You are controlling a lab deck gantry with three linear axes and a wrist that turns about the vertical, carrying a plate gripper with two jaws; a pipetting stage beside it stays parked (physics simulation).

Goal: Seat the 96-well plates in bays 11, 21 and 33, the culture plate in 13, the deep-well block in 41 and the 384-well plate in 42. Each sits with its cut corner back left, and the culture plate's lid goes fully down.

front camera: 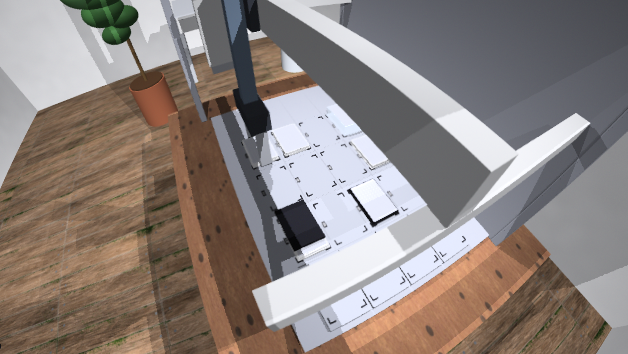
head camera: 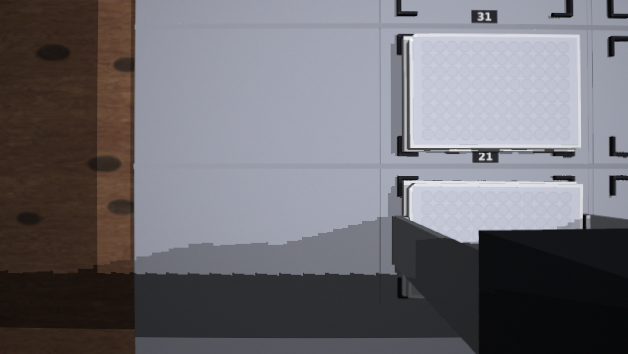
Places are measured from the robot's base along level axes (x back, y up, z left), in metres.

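Where they show: gripper, fingertip midpoint: (front camera: 259, 149); robot's base, link origin: (front camera: 242, 143) (head camera: 401, 293).
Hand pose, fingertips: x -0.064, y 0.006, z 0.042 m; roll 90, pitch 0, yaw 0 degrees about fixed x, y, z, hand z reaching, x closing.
Observation:
Each offset is from my fingertips to the top centre of the thing.
My gripper (front camera: 260, 149) (head camera: 490, 239) is shut on a white 96-well plate @[dz +0.000, dx +0.001, dy +0.010 m] (head camera: 460, 207) at bay 11, one jaw at each short end. Its cut corner shows at top left in the head view; its lower part is hidden by the gripper, and whether its base touches the deck is unclear. A second 96-well plate @[dz +0.108, dx +0.000, dy +0.008 m] (front camera: 291, 139) (head camera: 495, 90) sits in bay 21. In the front view, a pale blue block @[dz +0.322, dx +0.000, dy +0.036 m] (front camera: 345, 121) and a white plate @[dz +0.322, dx -0.164, dy +0.008 m] (front camera: 370, 152) stand farther right. A white-topped plate @[dz +0.215, dx -0.328, dy +0.008 m] (front camera: 373, 199) with a dark edge and a dark slab @[dz +0.001, dx -0.305, dy +0.016 m] (front camera: 302, 225) over a white base are nearer.
The corner marks of bay 31 show at the top of the head view. A broad gantry beam (front camera: 380, 95) and a white crossbar (front camera: 350, 270) hide parts of the deck in the front view. A wooden border (front camera: 200, 220) (head camera: 60, 125) edges the deck. A potted plant (front camera: 152, 97) stands behind.

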